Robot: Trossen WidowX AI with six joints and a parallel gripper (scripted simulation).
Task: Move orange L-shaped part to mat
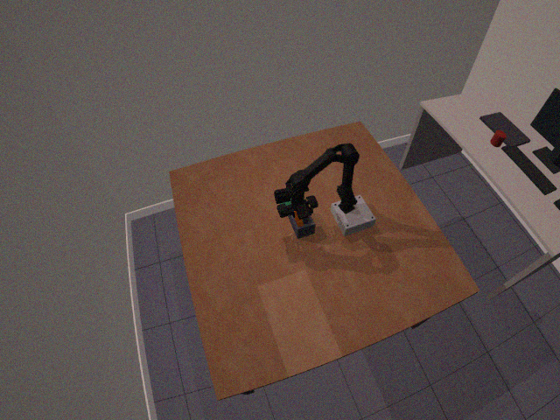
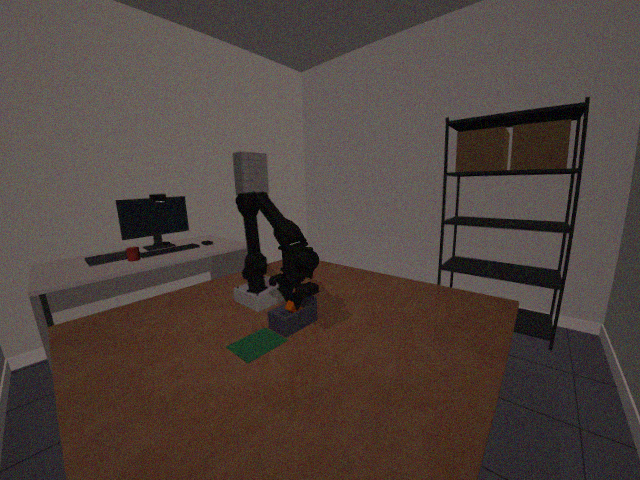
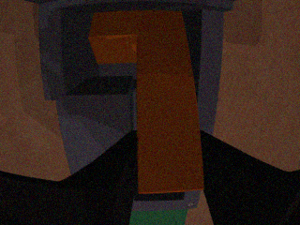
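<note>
Right now my gripper tip is 140 mm to the left of the green mat, 80 mm above it and 50 mm past it. The rest, counted from my gripper tip: orange L-shaped part (30 mm to the left, 30 mm below, 10 mm behind).
</note>
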